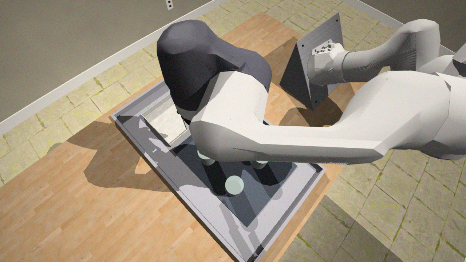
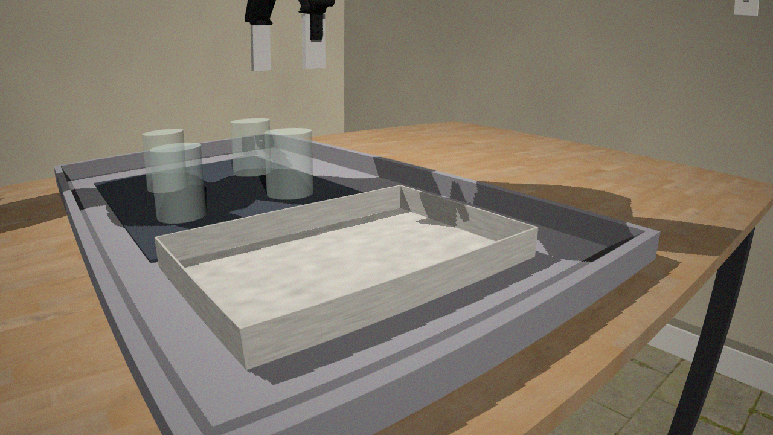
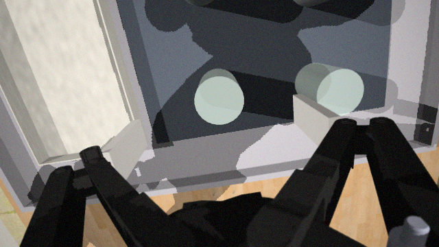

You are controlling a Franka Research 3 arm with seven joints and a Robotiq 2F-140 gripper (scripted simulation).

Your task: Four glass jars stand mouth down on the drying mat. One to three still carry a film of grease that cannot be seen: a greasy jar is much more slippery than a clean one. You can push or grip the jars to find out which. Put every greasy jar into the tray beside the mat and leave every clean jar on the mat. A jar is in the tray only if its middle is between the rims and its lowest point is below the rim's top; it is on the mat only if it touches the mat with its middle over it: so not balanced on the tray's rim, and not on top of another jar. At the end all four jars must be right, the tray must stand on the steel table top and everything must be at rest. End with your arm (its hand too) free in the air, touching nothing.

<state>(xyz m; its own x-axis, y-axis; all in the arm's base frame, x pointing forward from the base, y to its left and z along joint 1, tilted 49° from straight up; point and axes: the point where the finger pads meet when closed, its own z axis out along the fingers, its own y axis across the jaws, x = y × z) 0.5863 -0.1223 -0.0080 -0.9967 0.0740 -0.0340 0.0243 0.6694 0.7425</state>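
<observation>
The steel table top is 180 mm below my hand, 60 mm behind it and 30 mm to the right of it. The rest, counted from my hand: dark drying mat (180 mm below, 80 mm to the left, 70 mm behind); then tray (240 mm to the right, 170 mm below, 70 mm behind).
</observation>
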